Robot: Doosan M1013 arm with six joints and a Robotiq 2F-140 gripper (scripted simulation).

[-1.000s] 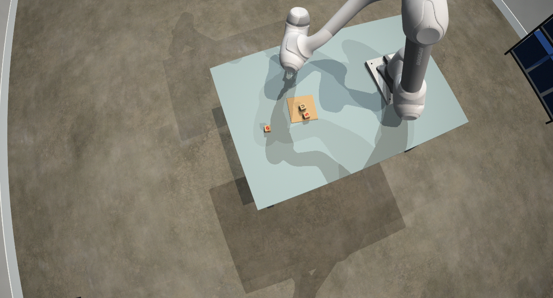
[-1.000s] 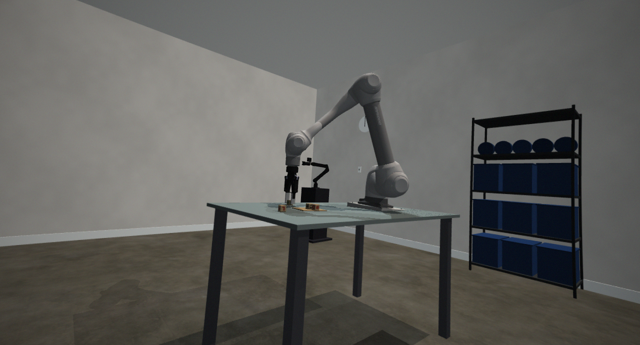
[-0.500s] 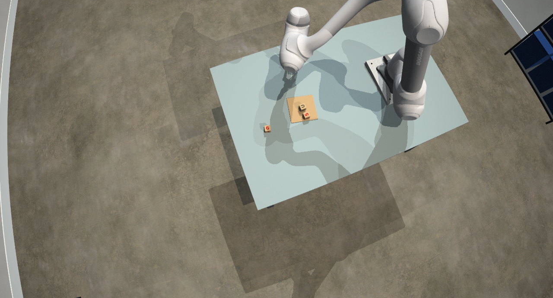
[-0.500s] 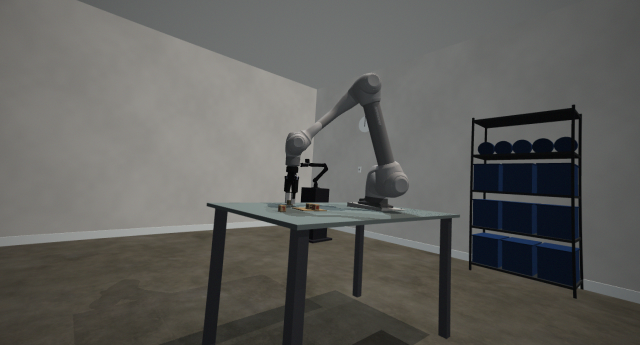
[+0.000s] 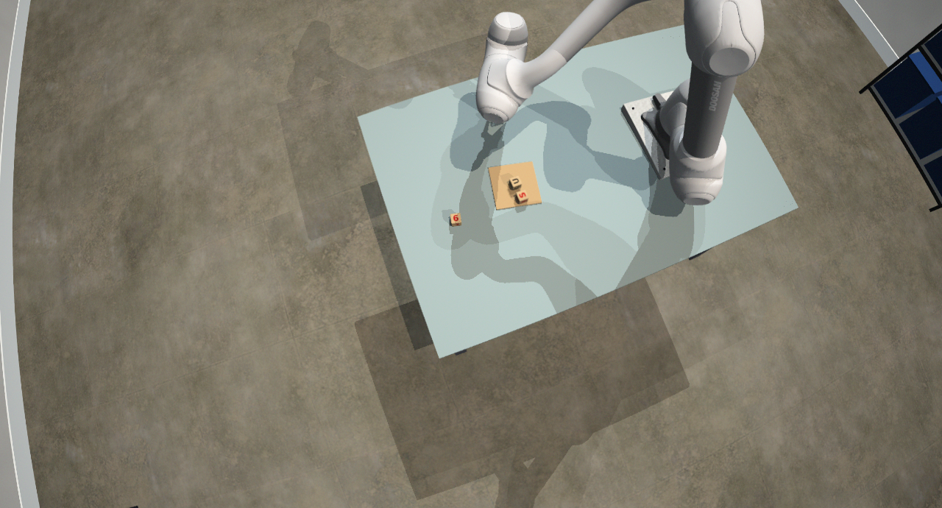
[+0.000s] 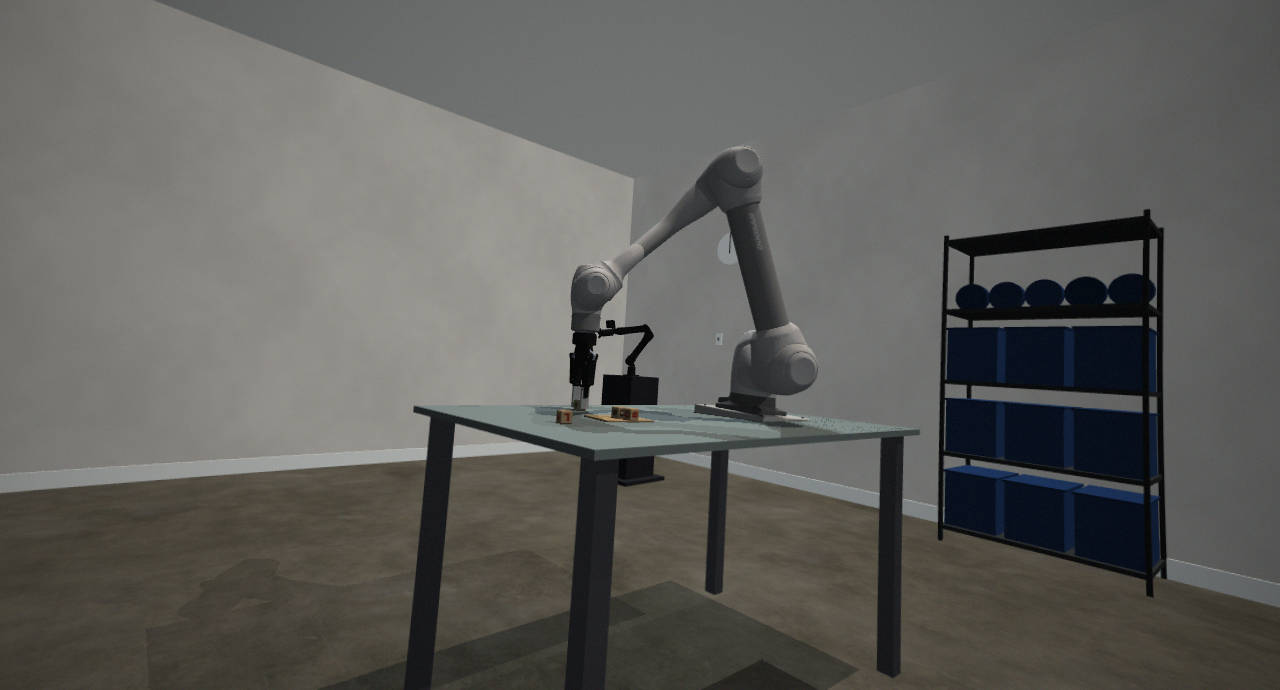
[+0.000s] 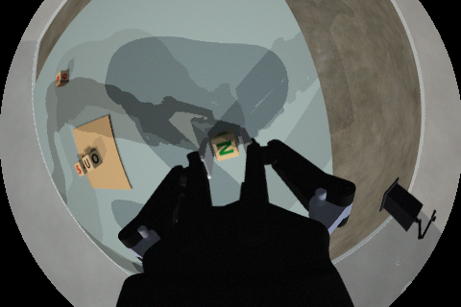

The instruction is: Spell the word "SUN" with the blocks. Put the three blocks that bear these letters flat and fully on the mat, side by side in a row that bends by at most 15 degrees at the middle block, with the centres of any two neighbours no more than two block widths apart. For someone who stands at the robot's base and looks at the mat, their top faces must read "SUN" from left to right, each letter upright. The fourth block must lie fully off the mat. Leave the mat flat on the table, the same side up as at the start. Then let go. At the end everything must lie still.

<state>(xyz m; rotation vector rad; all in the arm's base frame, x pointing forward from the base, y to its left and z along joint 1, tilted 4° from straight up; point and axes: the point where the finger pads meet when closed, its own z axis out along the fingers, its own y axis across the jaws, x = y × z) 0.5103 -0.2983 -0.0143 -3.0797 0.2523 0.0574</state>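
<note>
Right now the N block is 20 mm below my hand. From my hand the other things lie so: S block 80 mm ahead, 300 mm to the left, 20 mm below; mat 80 mm ahead, 250 mm to the left, 40 mm below; 6 block 290 mm ahead, 280 mm to the left, 20 mm below.
</note>
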